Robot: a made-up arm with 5 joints. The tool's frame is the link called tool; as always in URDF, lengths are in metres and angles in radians. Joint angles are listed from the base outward. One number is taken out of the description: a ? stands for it. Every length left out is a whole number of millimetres.
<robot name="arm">
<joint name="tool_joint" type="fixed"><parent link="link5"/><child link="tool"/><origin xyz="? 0.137 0" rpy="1.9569 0.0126 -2.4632"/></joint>
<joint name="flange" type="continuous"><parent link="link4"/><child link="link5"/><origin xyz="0.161 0.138 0" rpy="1.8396 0.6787 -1.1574"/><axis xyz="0 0 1"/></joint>
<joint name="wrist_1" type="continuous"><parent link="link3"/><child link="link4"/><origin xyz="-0.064 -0.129 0" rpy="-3.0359 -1.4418 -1.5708"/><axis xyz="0 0 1"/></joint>
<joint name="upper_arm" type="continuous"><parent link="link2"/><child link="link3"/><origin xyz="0.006 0.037 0" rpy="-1.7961 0.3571 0.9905"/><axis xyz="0 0 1"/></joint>
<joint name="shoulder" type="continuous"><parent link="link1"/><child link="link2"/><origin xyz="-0.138 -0.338 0" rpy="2.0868 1.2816 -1.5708"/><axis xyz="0 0 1"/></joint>
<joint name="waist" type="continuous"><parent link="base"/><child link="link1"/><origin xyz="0.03 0.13 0.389" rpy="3.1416 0 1.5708"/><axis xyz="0 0 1"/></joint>
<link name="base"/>
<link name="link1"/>
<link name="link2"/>
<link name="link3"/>
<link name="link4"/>
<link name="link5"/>
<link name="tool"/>
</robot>
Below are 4 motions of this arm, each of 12 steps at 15 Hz.
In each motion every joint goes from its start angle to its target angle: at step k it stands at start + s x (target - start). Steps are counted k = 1, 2, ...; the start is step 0. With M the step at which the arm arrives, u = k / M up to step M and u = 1 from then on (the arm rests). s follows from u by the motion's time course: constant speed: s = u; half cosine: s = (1 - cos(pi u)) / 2; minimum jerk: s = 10 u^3 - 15 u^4 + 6 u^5.
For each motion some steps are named. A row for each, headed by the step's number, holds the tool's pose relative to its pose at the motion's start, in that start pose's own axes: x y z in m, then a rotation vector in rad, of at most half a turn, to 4 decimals.
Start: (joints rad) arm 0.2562 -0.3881 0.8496 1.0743 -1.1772
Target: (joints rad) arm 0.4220 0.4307 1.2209 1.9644 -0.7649
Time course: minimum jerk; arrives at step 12
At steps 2, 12:
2: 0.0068 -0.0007 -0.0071 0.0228 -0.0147 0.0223
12: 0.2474 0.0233 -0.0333 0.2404 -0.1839 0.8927

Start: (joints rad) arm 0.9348 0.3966 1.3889 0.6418 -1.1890
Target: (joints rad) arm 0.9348 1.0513 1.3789 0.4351 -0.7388
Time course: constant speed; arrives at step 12
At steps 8, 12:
8: -0.1035 0.1275 0.0360 -0.0722 -0.0568 -0.4663
12: -0.1338 0.2094 0.0362 -0.0430 -0.0834 -0.7128

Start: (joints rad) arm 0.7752 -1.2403 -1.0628 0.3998 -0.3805
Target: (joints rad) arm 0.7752 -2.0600 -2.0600 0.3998 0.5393
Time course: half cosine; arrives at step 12
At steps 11, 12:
11: -0.0716 0.0722 0.0656 1.1071 0.9298 -0.5775
12: -0.0713 0.0691 0.0631 1.1305 0.9427 -0.5715

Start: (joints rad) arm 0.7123 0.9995 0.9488 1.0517 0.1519
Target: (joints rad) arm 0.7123 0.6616 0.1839 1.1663 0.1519
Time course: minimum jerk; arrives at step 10
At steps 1, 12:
1: 0.0008 -0.0007 -0.0001 0.0046 0.0047 0.0011
12: 0.0364 -0.0355 -0.0750 0.6027 0.4643 0.0249

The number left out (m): 0.312
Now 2 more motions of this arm.
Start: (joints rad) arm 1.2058 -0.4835 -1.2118 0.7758 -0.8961
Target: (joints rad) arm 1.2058 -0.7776 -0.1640 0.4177 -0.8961
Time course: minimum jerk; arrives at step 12
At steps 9, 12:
9: 0.0595 0.0564 0.2294 -1.0509 -0.4733 0.2517
12: 0.0577 0.0779 0.2491 -1.1708 -0.5324 0.2797

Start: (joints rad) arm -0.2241 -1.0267 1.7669 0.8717 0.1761
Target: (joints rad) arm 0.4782 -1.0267 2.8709 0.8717 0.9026
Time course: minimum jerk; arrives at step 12
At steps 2, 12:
2: -0.0162 0.0209 0.0213 -0.0429 0.0123 -0.0384
12: -0.0133 0.8478 0.1826 -1.1099 0.2979 -1.2214

